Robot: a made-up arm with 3 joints. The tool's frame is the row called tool.
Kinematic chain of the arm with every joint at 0, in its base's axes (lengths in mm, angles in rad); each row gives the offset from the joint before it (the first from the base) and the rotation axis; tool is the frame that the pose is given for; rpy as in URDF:
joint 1: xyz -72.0 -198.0 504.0 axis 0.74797 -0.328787 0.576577
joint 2: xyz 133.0 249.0 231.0 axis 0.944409 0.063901 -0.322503
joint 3: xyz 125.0 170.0 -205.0 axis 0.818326 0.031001 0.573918
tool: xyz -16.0 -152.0 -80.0 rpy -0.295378 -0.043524 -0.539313
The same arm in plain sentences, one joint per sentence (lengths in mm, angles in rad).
The arm has three revolute joints in a row. What follows holds with every joint at zero, and every direction is one of the base frame's. Joint 1 is mounted 72 mm along -x and 198 mm along -y and 504 mm along +z from the base frame's origin and turns about the direction (0.74797, -0.328787, 0.576577). Joint 2 is mounted 133 mm along +x and 249 mm along +y and 231 mm along +z from joint 1 and turns about the direction (0.944409, 0.063901, -0.322503). Joint 3 is mounted 125 mm along +x and 170 mm along +y and 205 mm along -z from joint 2 and turns about the direction (0.818326, 0.031001, 0.573918). The tool frame, which is the frame that the pose is given for, is mounted 16 mm along -x and 152 mm along -y and 80 mm along -z from joint 3; its axes are the base frame's turned by roll -0.2954, pitch -0.0435 and yaw -0.5393 rad (as in URDF: about the fixed x, then y, then z).
